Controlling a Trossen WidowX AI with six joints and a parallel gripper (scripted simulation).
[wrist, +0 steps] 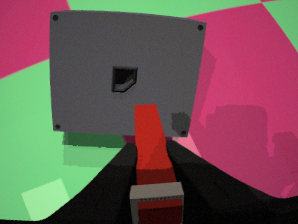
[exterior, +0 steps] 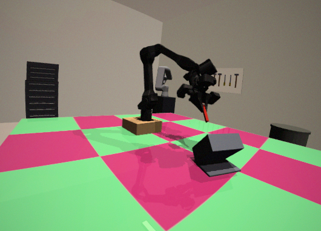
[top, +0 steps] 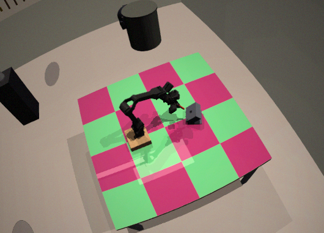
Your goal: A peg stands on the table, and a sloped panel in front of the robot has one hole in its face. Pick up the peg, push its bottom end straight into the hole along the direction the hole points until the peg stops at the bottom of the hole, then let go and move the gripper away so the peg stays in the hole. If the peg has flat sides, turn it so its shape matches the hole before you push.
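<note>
Right now the dark grey sloped panel is 110 mm below my gripper tip, 90 mm ahead of it and 30 mm to the right of it. Round my gripper tip: peg 10 mm to the left, 10 mm behind, 10 mm above.
</note>
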